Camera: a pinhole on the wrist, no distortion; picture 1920 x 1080 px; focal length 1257.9 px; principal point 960.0 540.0 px. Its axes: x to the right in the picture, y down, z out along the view. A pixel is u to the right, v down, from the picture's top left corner.
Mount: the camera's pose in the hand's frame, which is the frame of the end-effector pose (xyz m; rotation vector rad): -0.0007 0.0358 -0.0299 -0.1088 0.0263 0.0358
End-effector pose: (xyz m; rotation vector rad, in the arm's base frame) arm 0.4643 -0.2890 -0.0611 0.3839 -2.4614 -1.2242
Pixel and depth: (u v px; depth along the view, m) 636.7 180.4 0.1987
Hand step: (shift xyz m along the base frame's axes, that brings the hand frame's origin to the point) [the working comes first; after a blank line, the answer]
In the camera's frame: -0.0511 -0.0568 0.1987

-0.0360 0.1411 -0.1072
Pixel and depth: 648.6 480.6 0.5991
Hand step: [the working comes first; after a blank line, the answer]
In the camera's frame: -0.1483 -0.0283 0.5991

-0.1351 0.4973 -0.2912
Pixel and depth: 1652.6 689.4 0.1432
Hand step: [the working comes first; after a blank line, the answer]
In the camera's frame: 0.0788 0.0170 0.1432

-0.1254 0.0863 0.0129
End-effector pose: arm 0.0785 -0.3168 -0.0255 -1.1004 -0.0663 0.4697
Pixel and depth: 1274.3 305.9 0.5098
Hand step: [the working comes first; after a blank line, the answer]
In the camera's frame: 0.1274 -0.0949 0.5098

-0.0078 0.4639 0.1966
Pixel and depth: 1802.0 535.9 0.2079
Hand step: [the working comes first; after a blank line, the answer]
In the camera's frame: 0.1392 -0.0007 0.2079

0.0598 0.2253 0.0000
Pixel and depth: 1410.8 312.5 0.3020
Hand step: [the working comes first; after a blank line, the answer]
In the camera's frame: 0.1082 -0.0546 0.3020

0.0225 0.2829 0.0896
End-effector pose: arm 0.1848 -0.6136 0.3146 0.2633 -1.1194 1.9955
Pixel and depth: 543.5 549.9 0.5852
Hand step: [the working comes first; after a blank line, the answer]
In the camera's frame: -0.1938 0.0046 0.5852

-0.0645 -0.5646 0.1699
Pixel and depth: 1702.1 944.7 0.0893
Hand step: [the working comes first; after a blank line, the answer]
In the camera's frame: 0.0527 0.0287 0.0893

-0.1009 -0.0343 0.0127
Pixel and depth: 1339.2 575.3 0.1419
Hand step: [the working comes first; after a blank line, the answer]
In the camera's frame: 0.0428 0.0040 0.1419

-0.0926 -0.0768 0.0528
